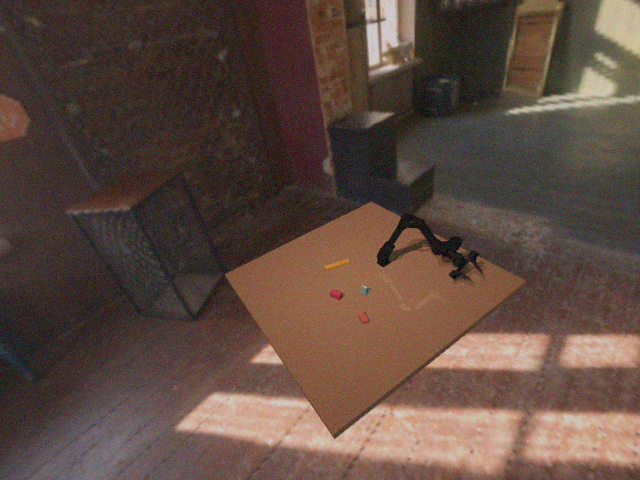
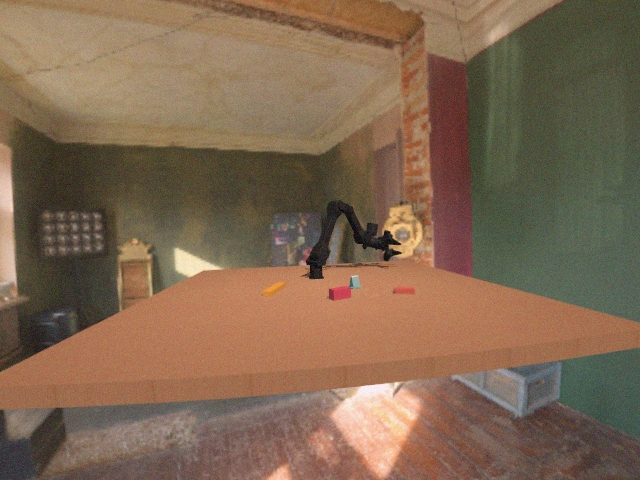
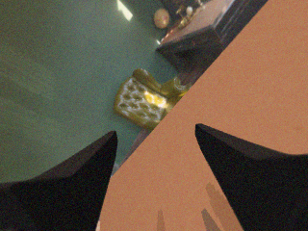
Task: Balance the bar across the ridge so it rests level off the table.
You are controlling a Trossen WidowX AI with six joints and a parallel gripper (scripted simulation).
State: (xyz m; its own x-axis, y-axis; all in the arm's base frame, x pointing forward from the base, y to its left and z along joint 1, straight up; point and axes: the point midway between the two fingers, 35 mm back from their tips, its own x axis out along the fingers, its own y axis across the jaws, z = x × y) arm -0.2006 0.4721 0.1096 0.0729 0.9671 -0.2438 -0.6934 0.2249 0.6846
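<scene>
The pink-red block is 600 mm ahead of my gripper tip, 470 mm to the right of it and 80 mm below it. Round my gripper tip: bar: 690 mm to the right, 430 mm ahead, 90 mm below.
</scene>
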